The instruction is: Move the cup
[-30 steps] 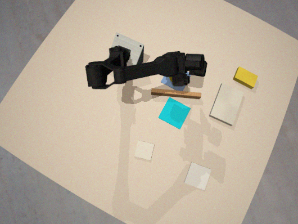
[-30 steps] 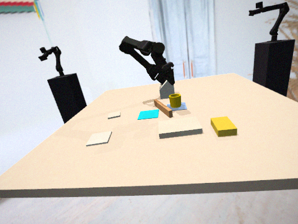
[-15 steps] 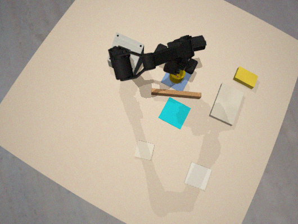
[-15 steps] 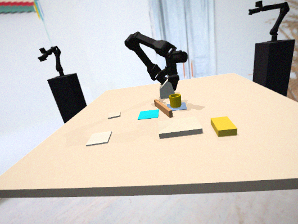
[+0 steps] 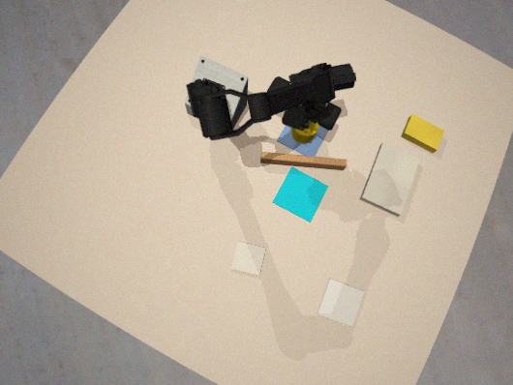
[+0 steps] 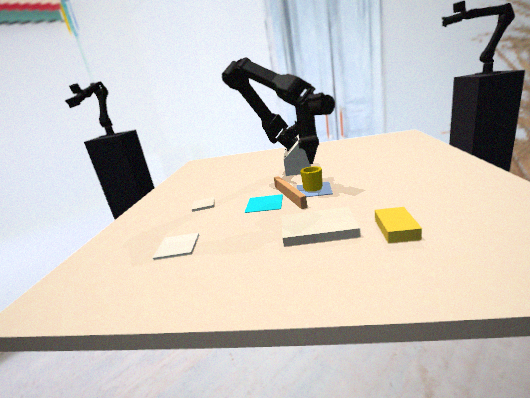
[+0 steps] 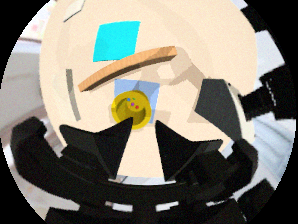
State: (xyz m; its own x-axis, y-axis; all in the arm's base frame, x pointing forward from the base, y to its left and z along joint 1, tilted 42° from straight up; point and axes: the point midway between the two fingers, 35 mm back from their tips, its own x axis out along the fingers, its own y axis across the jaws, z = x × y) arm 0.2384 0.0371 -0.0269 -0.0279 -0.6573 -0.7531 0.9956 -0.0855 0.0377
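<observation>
Right now my gripper tip is 50 mm above the yellow cup, 20 mm short of it and 10 mm to the left of it. From my gripper tip the other things lie so: cyan pad 170 mm to the right, 100 mm below, 90 mm ahead; blue pad 100 mm below, 30 mm ahead; brown wooden bar 90 mm to the right, 80 mm below, 60 mm ahead.
</observation>
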